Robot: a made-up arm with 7 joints.
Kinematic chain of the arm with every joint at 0, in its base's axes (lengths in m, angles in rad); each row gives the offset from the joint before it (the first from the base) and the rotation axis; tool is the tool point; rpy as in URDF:
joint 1: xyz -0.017 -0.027 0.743 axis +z
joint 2: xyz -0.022 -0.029 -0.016 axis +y
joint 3: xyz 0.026 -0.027 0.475 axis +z
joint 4: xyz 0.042 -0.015 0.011 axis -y
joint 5: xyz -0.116 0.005 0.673 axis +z
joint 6: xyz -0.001 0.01 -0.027 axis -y
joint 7: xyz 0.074 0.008 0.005 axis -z
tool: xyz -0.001 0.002 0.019 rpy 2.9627 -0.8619 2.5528
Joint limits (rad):
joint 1: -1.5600..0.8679
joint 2: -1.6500..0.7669
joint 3: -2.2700..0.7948
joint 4: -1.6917..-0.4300
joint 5: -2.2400..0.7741
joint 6: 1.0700..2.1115
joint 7: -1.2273..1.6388
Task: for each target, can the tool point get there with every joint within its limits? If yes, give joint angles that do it. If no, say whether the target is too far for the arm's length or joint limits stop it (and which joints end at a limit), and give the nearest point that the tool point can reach.
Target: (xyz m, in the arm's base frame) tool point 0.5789 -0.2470 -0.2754
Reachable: no: joint limits stop it (at a limit: joint 2, joint 4, joint 5) | nearest point 0.7917 -0.3256 0.5253 | short by 0.832 m
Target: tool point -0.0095 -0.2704 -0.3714
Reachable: no: joint limits stop it (at a limit: joint 2, joint 3, joint 4, joint 6) | nearest point 0.0074 -0.8197 0.1921 | short by 0.787 m
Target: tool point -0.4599 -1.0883 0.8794
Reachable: yes | joints 0.5370 -1.4302 -1.6014 -1.1494 -0.2519 1.7932 -0.9251
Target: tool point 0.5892 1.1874 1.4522
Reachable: no: too far | nearest point 0.4717 0.8685 1.3143 | short by 0.367 m
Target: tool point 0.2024 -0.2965 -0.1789
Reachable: no: joint limits stop it (at a limit: joint 1, joint 2, joint 3, joint 4, joint 6) | nearest point 0.1515 -0.7997 0.1955 | short by 0.629 m
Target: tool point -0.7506 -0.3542 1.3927
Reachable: yes | joints -1.0277 0.0235 -1.7534 -1.4980 -0.5072 1.5305 -0.2434
